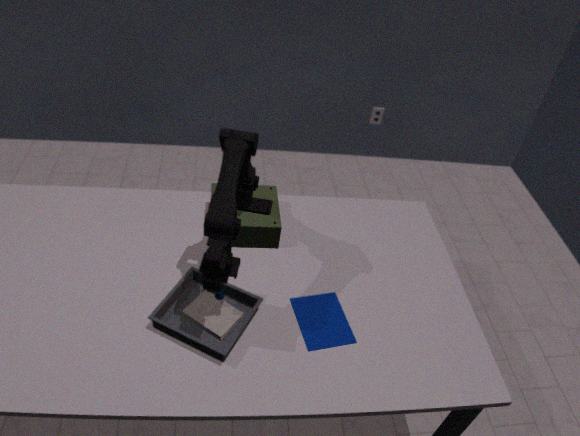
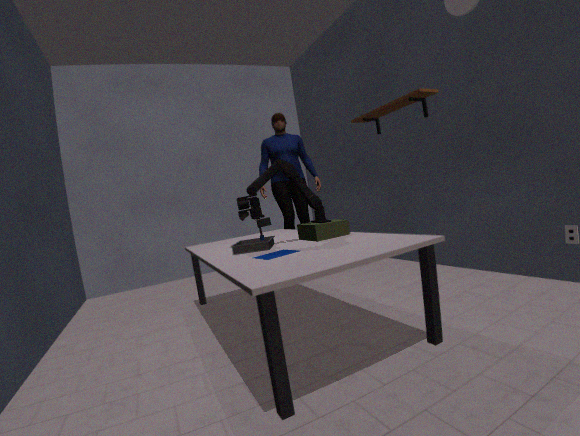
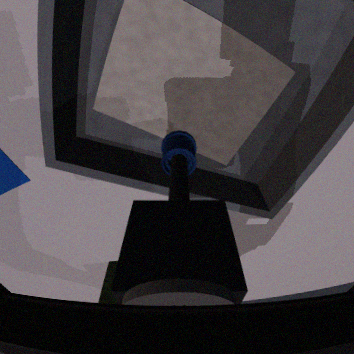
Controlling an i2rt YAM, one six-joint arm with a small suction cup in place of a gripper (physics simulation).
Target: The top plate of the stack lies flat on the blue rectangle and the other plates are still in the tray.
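Where they show: hand, tool point: (image 1: 219, 295) (image 2: 262, 239) (image 3: 178, 146); arm's base, link origin: (image 1: 242, 204) (image 2: 320, 222).
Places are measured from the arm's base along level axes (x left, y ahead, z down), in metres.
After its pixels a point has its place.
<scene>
The stack of beige plates (image 1: 225, 319) @[x 0.033, y 0.432, z 0.075 m] (image 3: 135, 75) @[x 0.038, y 0.426, z 0.075 m] lies inside the grey tray (image 1: 185, 340) @[x -0.060, y 0.524, z 0.079 m] (image 2: 253, 245) @[x 0.093, y 0.443, z 0.057 m] (image 3: 66, 100) @[x 0.101, y 0.409, z 0.069 m], turned relative to its walls. The top plate's face shows; how many plates lie below cannot be told. The blue rectangle (image 1: 323, 322) @[x 0.319, y 0.369, z 0.094 m] (image 2: 276, 255) @[x 0.351, y 0.367, z 0.093 m] (image 3: 9, 172) @[x 0.235, y 0.312, z 0.093 m] is flat on the table, apart from the tray, with no plate on it. My gripper, a small blue suction cup (image 1: 219, 295) (image 2: 262, 237) (image 3: 179, 142), is open and holds nothing. It is low over the tray, near the edge of the stack on the arm-base side. Whether it touches the plate cannot be told.
The green base block (image 1: 257, 235) @[x 0.072, y 0.102, z 0.036 m] (image 2: 324, 229) @[x 0.135, y 0.030, z 0.034 m] carries the arm behind the tray on the white table (image 1: 400, 370) @[x 0.550, y 0.497, z 0.094 m] (image 2: 350, 255) @[x 0.687, y 0.128, z 0.094 m]. The tray's raised walls surround the stack. A person in blue (image 2: 284, 150) stands behind the table. A wooden shelf (image 2: 395, 106) hangs on the wall.
</scene>
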